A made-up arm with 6 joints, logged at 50 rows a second.
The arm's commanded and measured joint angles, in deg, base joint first. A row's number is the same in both.
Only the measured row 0 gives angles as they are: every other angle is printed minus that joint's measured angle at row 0.
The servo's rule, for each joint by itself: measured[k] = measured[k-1] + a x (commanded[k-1-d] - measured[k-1]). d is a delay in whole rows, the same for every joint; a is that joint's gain. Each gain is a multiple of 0.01, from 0.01 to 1. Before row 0 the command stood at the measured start. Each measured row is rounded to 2 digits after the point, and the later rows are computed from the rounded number. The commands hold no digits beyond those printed.
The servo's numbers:
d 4
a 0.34 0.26 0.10 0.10 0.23 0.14
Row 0, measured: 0.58 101.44 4.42 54.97 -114.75 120.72
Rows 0 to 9, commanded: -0.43 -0.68 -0.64 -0.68 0.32 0.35; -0.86 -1.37 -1.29 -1.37 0.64 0.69; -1.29 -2.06 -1.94 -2.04 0.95 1.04; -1.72 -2.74 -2.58 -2.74 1.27 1.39; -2.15 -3.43 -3.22 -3.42 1.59 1.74; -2.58 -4.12 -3.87 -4.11 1.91 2.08; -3.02 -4.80 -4.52 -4.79 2.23 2.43; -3.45 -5.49 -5.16 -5.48 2.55 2.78; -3.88 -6.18 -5.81 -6.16 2.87 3.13; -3.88 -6.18 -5.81 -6.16 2.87 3.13
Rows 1 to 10, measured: 0.00 0.00 0.00 0.00 0.00 0.00; 0.00 0.00 0.00 0.00 0.00 0.00; 0.00 0.00 0.00 0.00 0.00 0.00; 0.00 0.00 0.00 0.00 0.00 0.00; -0.15 -0.18 -0.06 -0.07 0.07 0.05; -0.39 -0.49 -0.18 -0.20 0.20 0.14; -0.70 -0.90 -0.36 -0.38 0.37 0.27; -1.05 -1.38 -0.58 -0.62 0.58 0.43; -1.42 -1.91 -0.84 -0.90 0.81 0.61; -1.81 -2.48 -1.14 -1.22 1.06 0.82
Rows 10 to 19, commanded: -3.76 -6.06 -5.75 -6.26 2.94 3.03; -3.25 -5.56 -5.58 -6.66 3.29 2.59; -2.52 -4.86 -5.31 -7.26 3.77 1.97; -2.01 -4.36 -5.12 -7.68 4.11 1.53; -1.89 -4.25 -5.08 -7.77 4.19 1.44; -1.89 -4.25 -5.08 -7.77 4.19 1.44; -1.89 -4.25 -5.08 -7.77 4.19 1.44; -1.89 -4.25 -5.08 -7.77 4.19 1.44; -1.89 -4.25 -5.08 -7.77 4.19 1.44; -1.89 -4.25 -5.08 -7.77 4.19 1.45
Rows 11 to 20, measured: -2.22 -3.08 -1.48 -1.58 1.33 1.05; -2.64 -3.71 -1.85 -1.97 1.61 1.29; -3.06 -4.35 -2.25 -2.39 1.90 1.55; -3.34 -4.83 -2.61 -2.77 2.12 1.77; -3.48 -5.15 -2.92 -3.12 2.31 1.95; -3.40 -5.26 -3.19 -3.47 2.54 2.04; -3.10 -5.16 -3.40 -3.85 2.82 2.03; -2.73 -4.95 -3.57 -4.23 3.12 1.96; -2.44 -4.77 -3.72 -4.58 3.37 1.89; -2.25 -4.63 -3.86 -4.90 3.56 1.83
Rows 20 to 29, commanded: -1.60 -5.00 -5.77 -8.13 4.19 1.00; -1.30 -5.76 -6.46 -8.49 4.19 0.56; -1.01 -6.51 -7.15 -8.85 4.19 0.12; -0.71 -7.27 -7.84 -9.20 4.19 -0.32; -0.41 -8.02 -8.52 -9.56 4.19 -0.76; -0.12 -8.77 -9.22 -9.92 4.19 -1.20; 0.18 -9.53 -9.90 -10.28 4.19 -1.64; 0.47 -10.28 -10.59 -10.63 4.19 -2.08; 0.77 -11.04 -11.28 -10.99 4.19 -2.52; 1.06 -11.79 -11.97 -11.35 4.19 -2.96
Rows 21 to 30, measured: -2.13 -4.53 -3.98 -5.19 3.70 1.78; -2.05 -4.46 -4.09 -5.45 3.81 1.73; -2.00 -4.41 -4.19 -5.68 3.90 1.69; -1.96 -4.37 -4.28 -5.89 3.97 1.66; -1.84 -4.53 -4.43 -6.11 4.02 1.57; -1.66 -4.85 -4.63 -6.35 4.06 1.43; -1.44 -5.28 -4.88 -6.60 4.09 1.25; -1.19 -5.80 -5.18 -6.86 4.11 1.03; -0.92 -6.38 -5.51 -7.13 4.13 0.78; -0.65 -7.00 -5.88 -7.41 4.14 0.50
